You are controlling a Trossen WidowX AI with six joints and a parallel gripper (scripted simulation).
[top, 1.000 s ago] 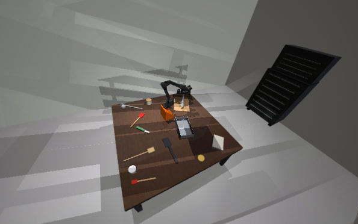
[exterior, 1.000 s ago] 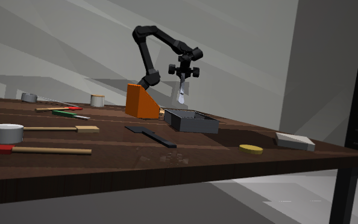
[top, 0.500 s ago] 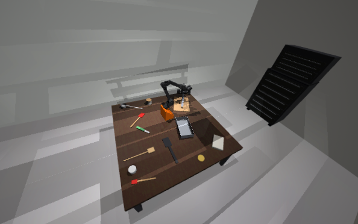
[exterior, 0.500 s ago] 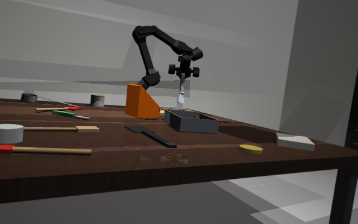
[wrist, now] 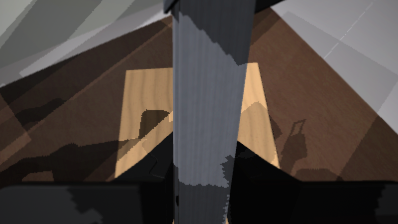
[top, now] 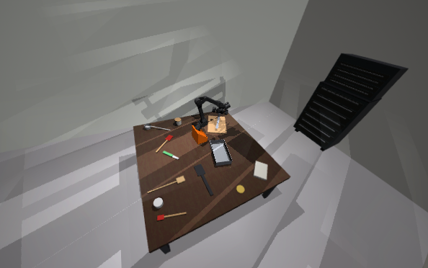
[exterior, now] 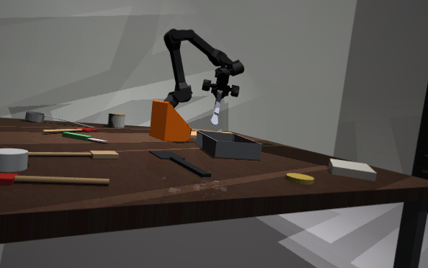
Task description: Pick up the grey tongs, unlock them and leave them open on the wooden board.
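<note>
My gripper tip is now 19 cm above the wooden board and 1 cm past it. Round my gripper tip: black spatula (64 cm ahead, 49 cm to the right, 20 cm below); white block (80 cm ahead, 19 cm below, 5 cm to the left); roasting tin (45 cm ahead, 21 cm to the right, 17 cm below).
</note>
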